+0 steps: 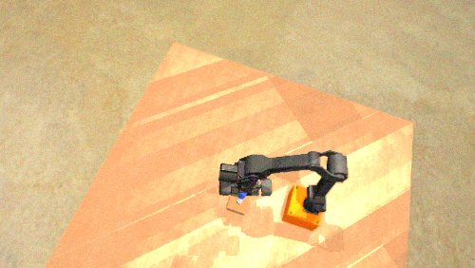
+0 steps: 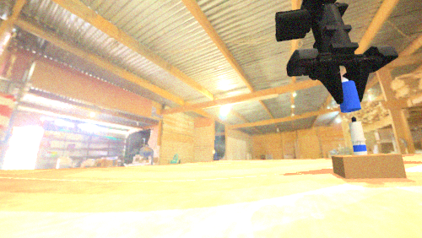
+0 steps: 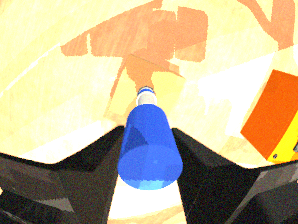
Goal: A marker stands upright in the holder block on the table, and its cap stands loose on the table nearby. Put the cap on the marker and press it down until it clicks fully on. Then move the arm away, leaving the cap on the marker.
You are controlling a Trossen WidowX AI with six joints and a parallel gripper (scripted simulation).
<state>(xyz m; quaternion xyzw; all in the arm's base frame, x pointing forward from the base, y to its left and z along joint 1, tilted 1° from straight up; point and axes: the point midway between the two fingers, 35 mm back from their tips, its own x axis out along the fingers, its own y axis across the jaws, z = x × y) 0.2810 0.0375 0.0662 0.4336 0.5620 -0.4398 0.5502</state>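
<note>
Right now the brown holder block is 11 cm below my gripper tip. Round my gripper tip: blue cap (1 cm above).
</note>
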